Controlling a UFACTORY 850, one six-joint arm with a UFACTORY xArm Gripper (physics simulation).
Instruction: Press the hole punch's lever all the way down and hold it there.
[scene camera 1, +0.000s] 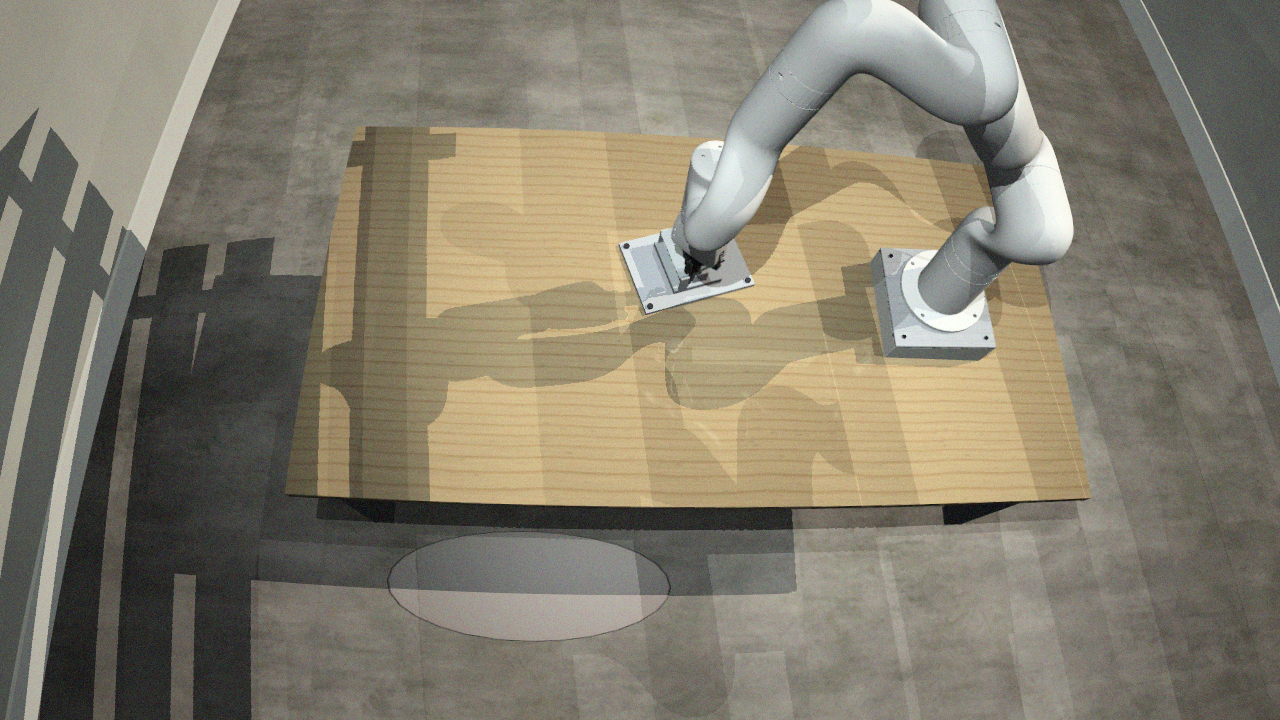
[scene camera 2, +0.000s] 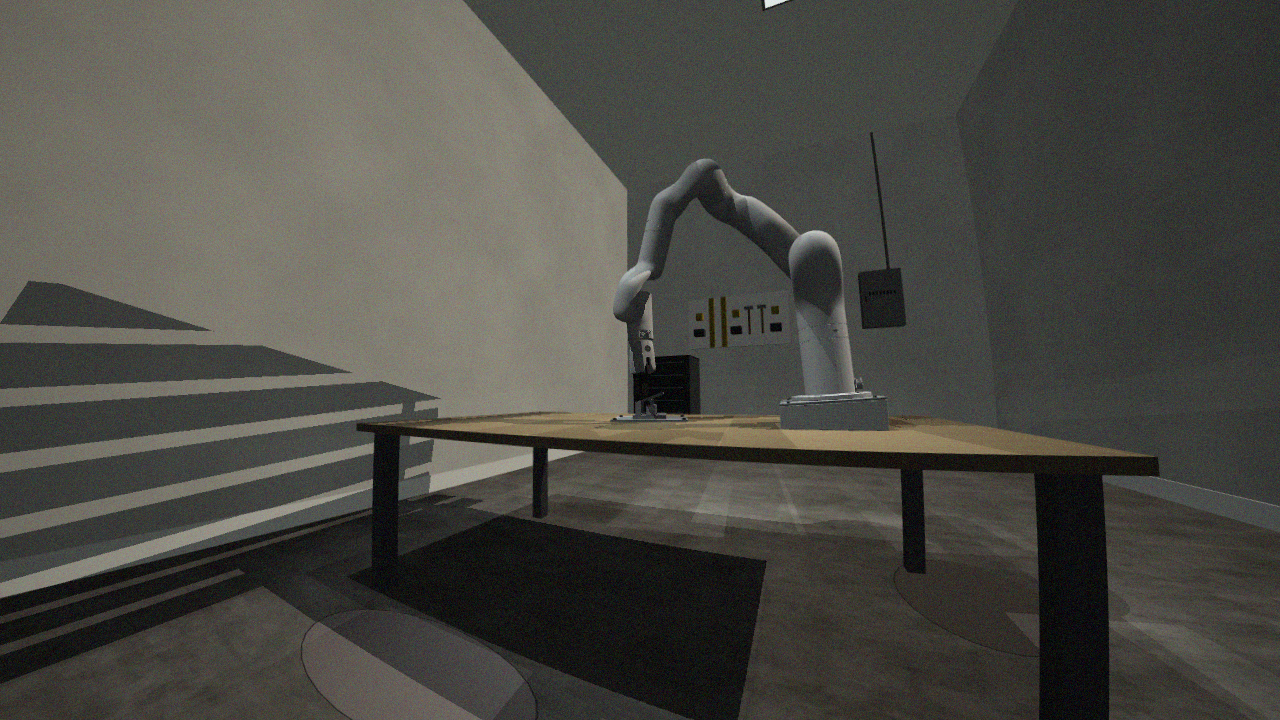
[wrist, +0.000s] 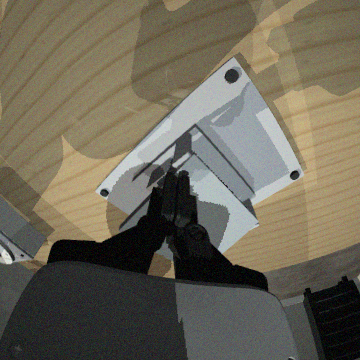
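The hole punch (scene camera 1: 640, 277) (scene camera 2: 626, 419) (wrist: 210, 90) is a pale grey device on a flat square base with dark round spots at its corners. Its lever (wrist: 237, 227) is a pale plate above the base, partly covered by my gripper in the wrist view. In scene camera 2 a small piece slopes up to the right over the base. My gripper (scene camera 1: 694, 271) (scene camera 2: 646, 394) (wrist: 172, 188) is shut and empty, pointing down over the lever. Its fingertips are at or close above the lever near its front edge; the frames do not clearly show contact or how far down the lever is.
The hole punch lies on the wooden table (scene camera 1: 537, 447) (scene camera 2: 760, 437) (wrist: 60, 90). The arm's base block (scene camera 1: 935, 344) (scene camera 2: 832, 413) stands to the right of the punch in scene camera 1. A dark drawer cabinet (scene camera 2: 680, 380) (wrist: 332, 320) stands beyond the table. Shadows cross the tabletop.
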